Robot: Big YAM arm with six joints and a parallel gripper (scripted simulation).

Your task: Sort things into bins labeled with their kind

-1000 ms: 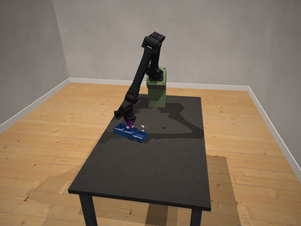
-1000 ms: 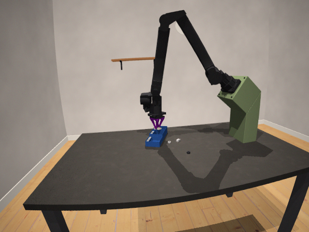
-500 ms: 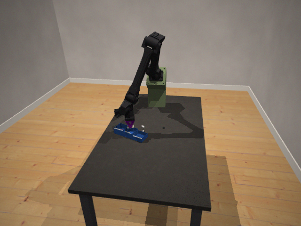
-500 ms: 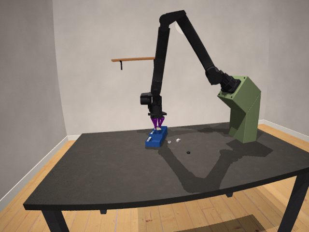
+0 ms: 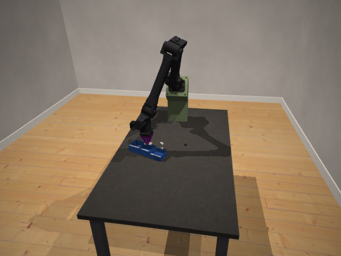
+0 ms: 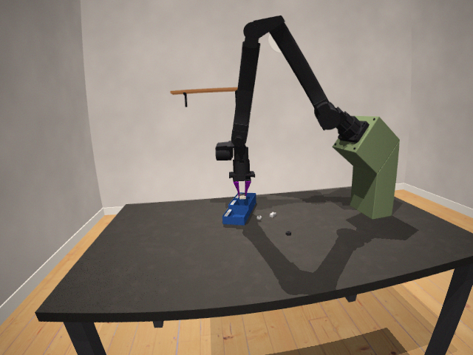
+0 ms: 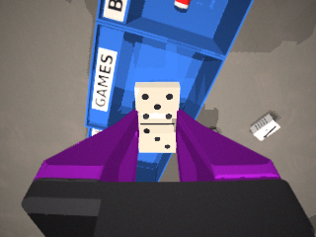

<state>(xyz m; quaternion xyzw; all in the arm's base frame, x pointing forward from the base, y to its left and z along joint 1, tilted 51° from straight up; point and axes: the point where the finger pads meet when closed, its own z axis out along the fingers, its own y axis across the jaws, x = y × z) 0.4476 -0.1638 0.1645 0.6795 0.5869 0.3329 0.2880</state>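
The grey nut is 5 cm behind my hand, 9 cm to the left of it and 7 cm below it. Also, from my hand: red battery: 3 cm behind, 7 cm to the right, 7 cm below; then cream domino: right at my hand; then dark hex nut: 10 cm behind, 25 cm to the left, 7 cm below.
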